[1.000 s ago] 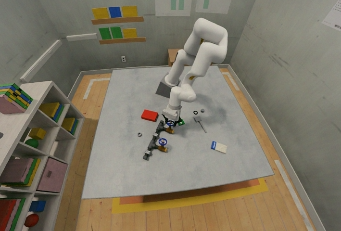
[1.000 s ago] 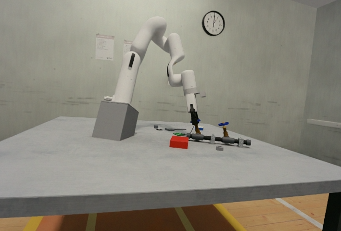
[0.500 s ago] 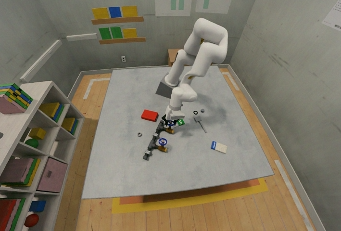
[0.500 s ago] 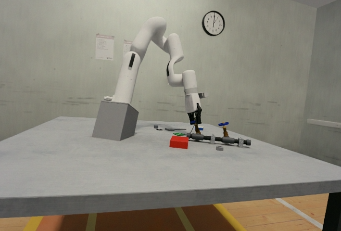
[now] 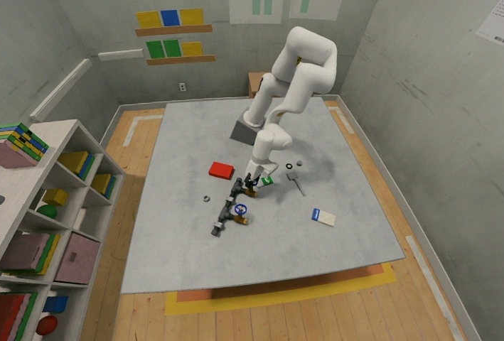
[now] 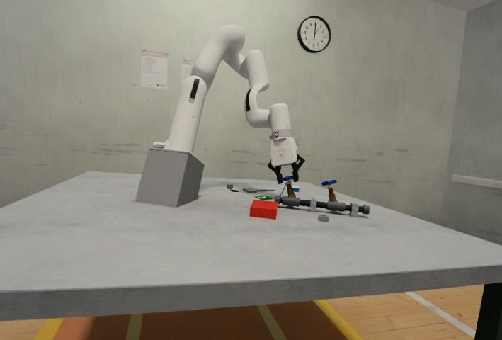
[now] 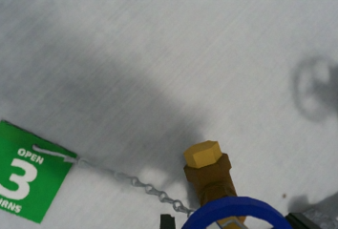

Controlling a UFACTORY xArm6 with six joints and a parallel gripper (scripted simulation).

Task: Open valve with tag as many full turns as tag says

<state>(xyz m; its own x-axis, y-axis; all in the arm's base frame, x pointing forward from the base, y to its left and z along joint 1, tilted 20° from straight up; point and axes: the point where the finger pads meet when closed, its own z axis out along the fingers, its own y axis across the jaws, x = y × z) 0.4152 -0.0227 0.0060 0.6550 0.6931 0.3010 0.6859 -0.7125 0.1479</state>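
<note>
Right now the green tag is 9 cm to the left of my hand, 9 cm below it and 6 cm behind it. From my hand the other things lie so: grey nut 24 cm to the right, 9 cm below, 4 cm ahead; then red block 17 cm to the right, 13 cm behind, 8 cm below; then grey flat tool 25 cm to the left, 9 cm below, 5 cm behind.
</note>
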